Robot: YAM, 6 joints.
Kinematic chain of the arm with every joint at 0, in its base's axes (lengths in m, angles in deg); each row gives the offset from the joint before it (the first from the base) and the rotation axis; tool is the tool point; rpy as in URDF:
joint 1: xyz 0 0 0.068 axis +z
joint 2: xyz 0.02 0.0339 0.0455 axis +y
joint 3: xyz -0.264 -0.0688 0 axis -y
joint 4: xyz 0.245 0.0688 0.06 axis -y
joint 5: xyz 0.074 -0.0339 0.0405 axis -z
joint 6: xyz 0.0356 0 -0.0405 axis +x
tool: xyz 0 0 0 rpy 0 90 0
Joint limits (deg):
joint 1: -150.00..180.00
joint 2: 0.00..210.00
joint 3: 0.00..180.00
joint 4: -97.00..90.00
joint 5: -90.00..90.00
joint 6: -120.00..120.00
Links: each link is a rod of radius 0.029 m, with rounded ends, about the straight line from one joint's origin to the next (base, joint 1, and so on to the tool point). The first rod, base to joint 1, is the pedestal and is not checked.
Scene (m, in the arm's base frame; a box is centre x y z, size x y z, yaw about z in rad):
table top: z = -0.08
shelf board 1: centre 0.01 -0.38 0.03 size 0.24 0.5 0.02 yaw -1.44
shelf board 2: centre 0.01 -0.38 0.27 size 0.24 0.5 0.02 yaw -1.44
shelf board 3: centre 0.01 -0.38 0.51 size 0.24 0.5 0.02 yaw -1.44
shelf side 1: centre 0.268 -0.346 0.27 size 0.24 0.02 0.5 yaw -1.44
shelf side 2: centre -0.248 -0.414 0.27 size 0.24 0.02 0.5 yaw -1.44
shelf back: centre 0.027 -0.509 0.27 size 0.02 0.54 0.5 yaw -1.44
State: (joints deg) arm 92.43 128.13 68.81 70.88 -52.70 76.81
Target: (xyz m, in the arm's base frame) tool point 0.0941 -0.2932 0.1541
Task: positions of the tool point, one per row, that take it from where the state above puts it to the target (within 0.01 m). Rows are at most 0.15 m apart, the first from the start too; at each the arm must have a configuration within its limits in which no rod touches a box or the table.
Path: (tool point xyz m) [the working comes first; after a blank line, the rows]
Joints at the target: -76.79 104.00 29.54 76.98 -43.76 76.81
Straight joint move there: touches shelf side 1.

1: 0.0430 0.4100 0.1746
2: 0.1124 0.3491 0.1836
3: 0.1569 0.2774 0.1871
4: 0.1759 0.2037 0.1845
5: 0.1718 0.1361 0.1760
6: 0.1493 0.0812 0.1615
7: 0.1842 0.0455 0.1645
8: 0.2098 -0.0025 0.1662
9: 0.2219 -0.0601 0.1665
10: 0.2175 -0.1231 0.1655
11: 0.1947 -0.1867 0.1631
12: 0.1531 -0.2452 0.1592
13: 0.0941 -0.2932 0.1541

